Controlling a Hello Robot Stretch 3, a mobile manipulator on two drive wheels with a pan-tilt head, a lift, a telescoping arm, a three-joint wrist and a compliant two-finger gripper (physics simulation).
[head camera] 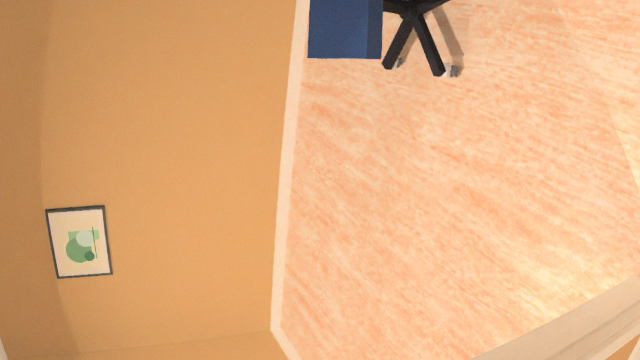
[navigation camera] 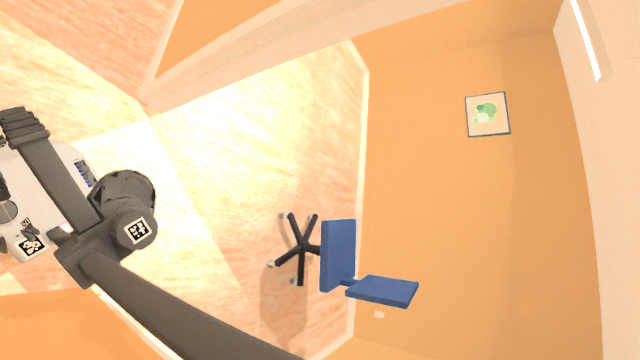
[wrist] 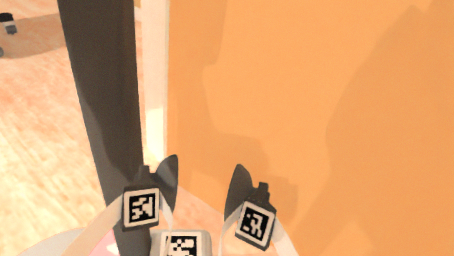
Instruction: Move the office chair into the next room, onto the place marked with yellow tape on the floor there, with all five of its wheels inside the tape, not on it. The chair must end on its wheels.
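Pixels of known places: gripper, fingertip midpoint: (navigation camera: pixel 19 246) (wrist: pixel 204 178); robot's base, link origin: (navigation camera: pixel 2 208).
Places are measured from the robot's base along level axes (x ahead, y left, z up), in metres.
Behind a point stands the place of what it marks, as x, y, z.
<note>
The office chair (head camera: pixel 345 30) @(-1.197, 0.986, 0.470) (navigation camera: pixel 337 255) @(-1.104, 1.099, 0.470) has a blue seat and backrest over a black five-armed base. The navigation camera shows it upright on its wheels, near the orange wall with the picture. The head camera cuts it off at the top edge. In the wrist view a dark piece with a grey wheel (wrist: pixel 10 26) @(-0.985, 1.354, 0.051) shows at the top left, probably part of its base. My gripper (wrist: pixel 204 178) @(0.010, 0.082, 0.383) is open and empty, its two fingers well apart. It is away from the chair, beside an orange wall. The yellow tape does not show in the current views.
A framed picture (head camera: pixel 79 242) @(-3.229, 0.790, 1.598) (navigation camera: pixel 487 114) @(-3.235, 0.786, 1.609) hangs on the orange wall (head camera: pixel 190 150) @(-2.843, 1.255, 0.747) (navigation camera: pixel 425 200) @(-2.573, 1.556, 0.884) by the chair. A pale wall edge (head camera: pixel 565 325) @(-0.676, -0.146, 0.454) (navigation camera: pixel 250 60) @(-0.642, -0.160, 0.711) stands beyond the floor. A dark bar of my robot (navigation camera: pixel 185 315) @(-0.074, 0.116, 1.026) (wrist: pixel 102 90) @(-0.066, 0.116, 0.432) crosses the navigation and wrist views.
</note>
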